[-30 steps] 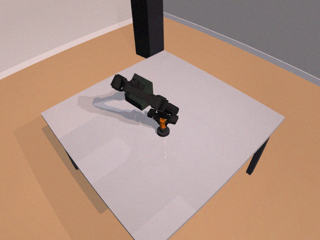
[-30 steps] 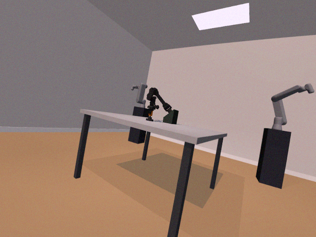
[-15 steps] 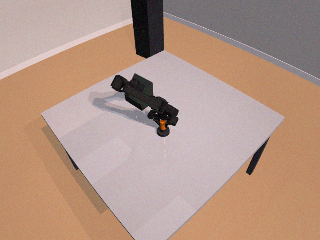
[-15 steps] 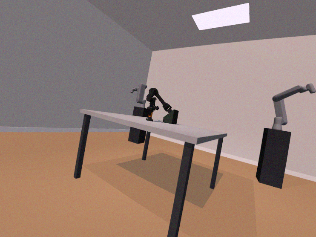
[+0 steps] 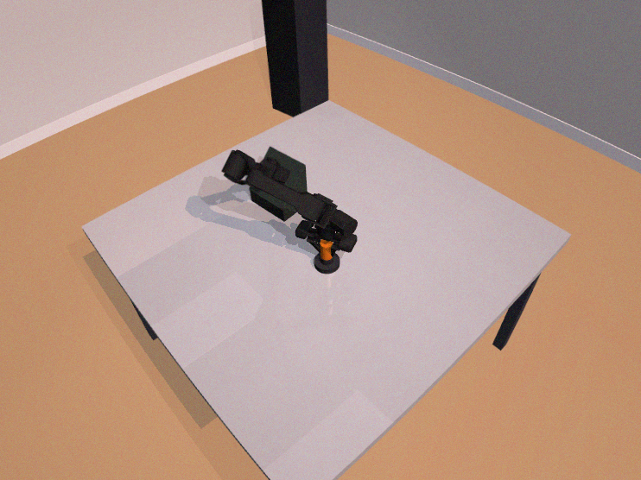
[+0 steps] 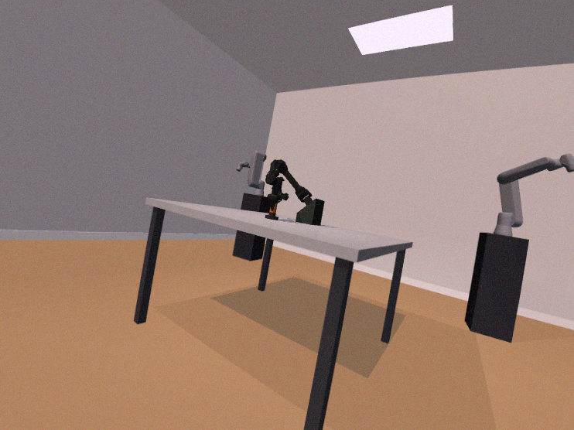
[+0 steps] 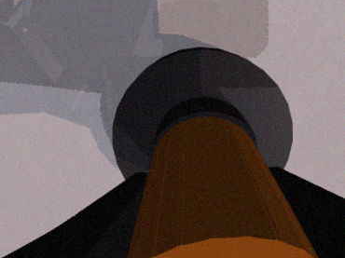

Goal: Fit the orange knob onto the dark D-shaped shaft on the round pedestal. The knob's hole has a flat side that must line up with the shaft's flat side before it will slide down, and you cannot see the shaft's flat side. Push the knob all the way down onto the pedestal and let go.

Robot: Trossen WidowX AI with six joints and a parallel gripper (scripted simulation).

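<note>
The orange knob is 20 mm above my gripper tip. The rest, counted from my gripper tip: round dark pedestal 20 mm below.
</note>
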